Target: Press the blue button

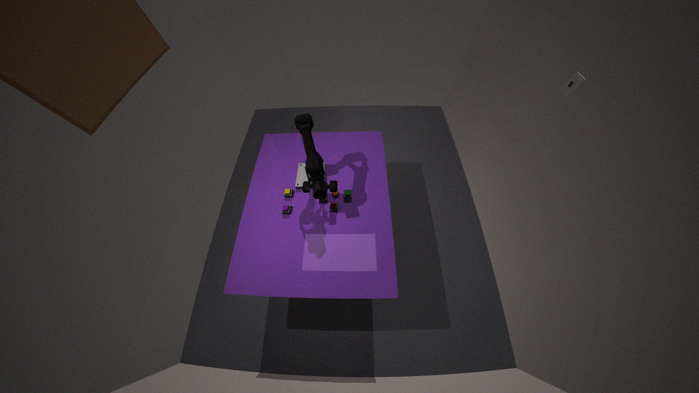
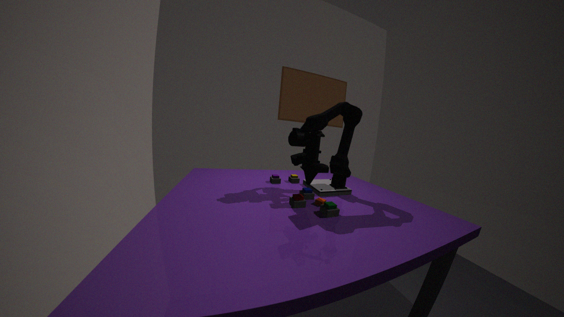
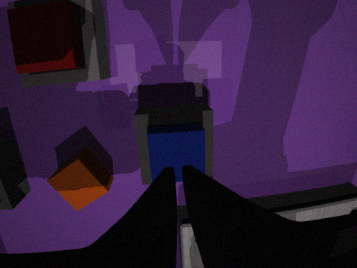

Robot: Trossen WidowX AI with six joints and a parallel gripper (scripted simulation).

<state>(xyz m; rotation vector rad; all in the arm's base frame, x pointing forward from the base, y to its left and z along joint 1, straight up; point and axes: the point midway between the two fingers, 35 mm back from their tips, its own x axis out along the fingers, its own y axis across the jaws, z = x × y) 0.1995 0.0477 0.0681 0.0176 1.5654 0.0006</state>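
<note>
Right now my gripper tip is 30 mm above the blue button. From my gripper tip the other things lie so: small orange block: 30 mm behind, 70 mm to the left, 50 mm below; then green button: 10 mm behind, 150 mm to the left, 30 mm below; then red button: 70 mm ahead, 60 mm to the left, 30 mm below.
</note>
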